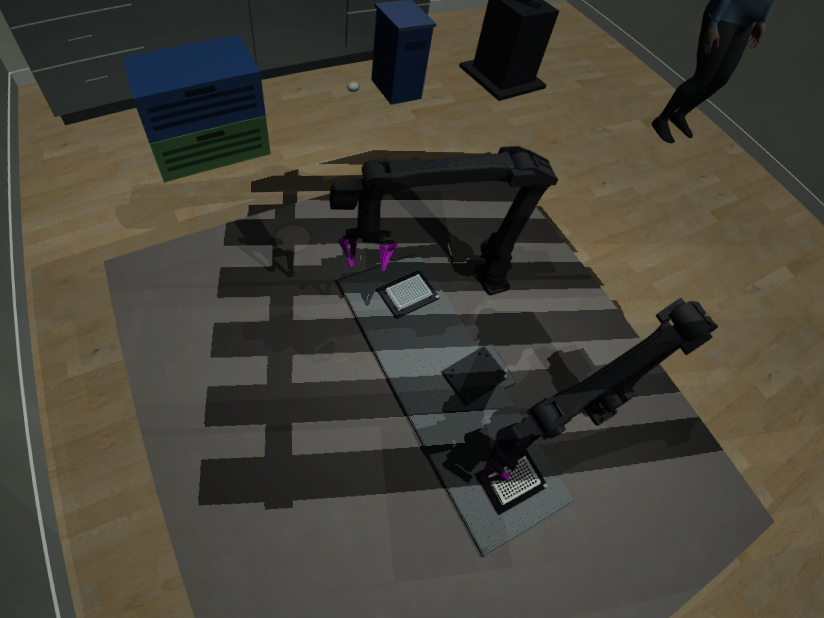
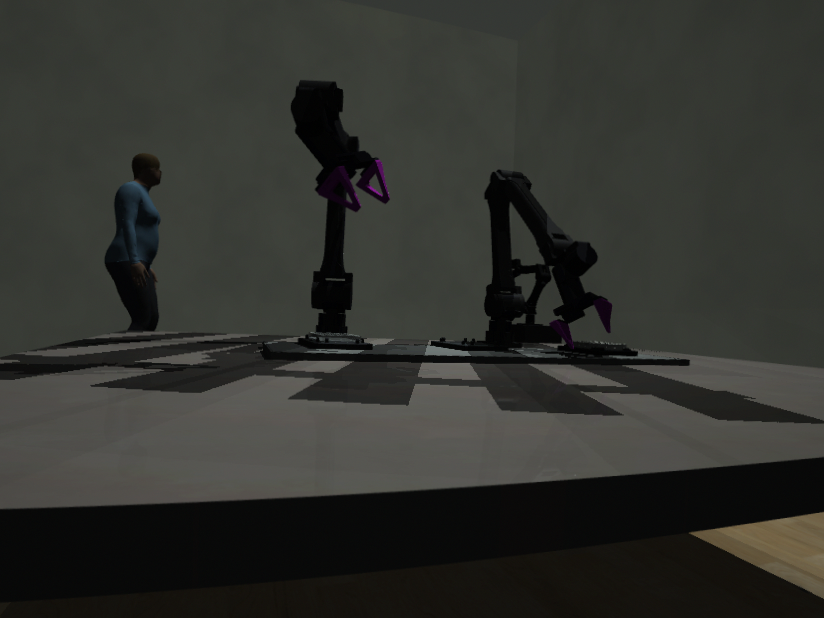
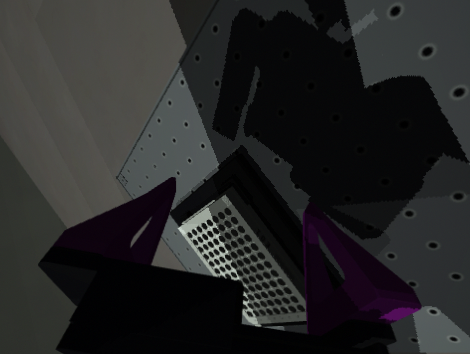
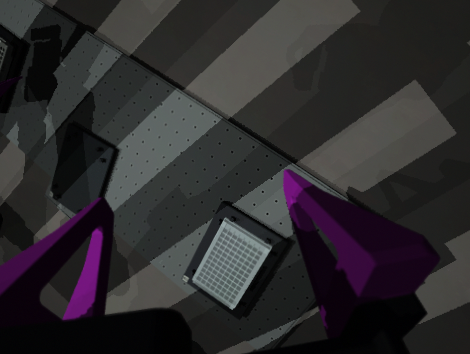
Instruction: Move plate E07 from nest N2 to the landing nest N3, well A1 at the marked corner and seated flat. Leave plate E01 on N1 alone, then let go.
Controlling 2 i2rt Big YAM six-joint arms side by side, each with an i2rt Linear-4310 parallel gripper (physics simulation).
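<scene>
A white plate with round wells (image 1: pixel 521 484) (image 3: pixel 250 270) sits in a dark nest at the near end of the board. A paler plate with a square grid (image 1: pixel 409 291) (image 4: pixel 232 265) sits in the far nest. Between them is a dark nest (image 1: pixel 473 379) (image 4: pixel 82 172) with no plate. No plate or nest labels are legible. My left gripper (image 1: pixel 497 474) (image 2: pixel 589 339) (image 3: pixel 241 196) is open and tilted, low over the round-well plate, one fingertip near its nest's edge; nothing is gripped. My right gripper (image 1: pixel 368 266) (image 2: pixel 372 204) (image 4: pixel 196 191) is open and empty, high near the far nest.
The perforated board (image 1: pixel 415 362) (image 4: pixel 160 135) lies on the grey table (image 1: pixel 332 552) (image 2: pixel 266 452) and carries all three nests. Striped shadows cross both. Blue and green crates (image 1: pixel 199 86), a blue bin (image 1: pixel 401 59), a black stand (image 1: pixel 512 46) and a person (image 1: pixel 722 53) (image 2: pixel 136 226) are beyond the table.
</scene>
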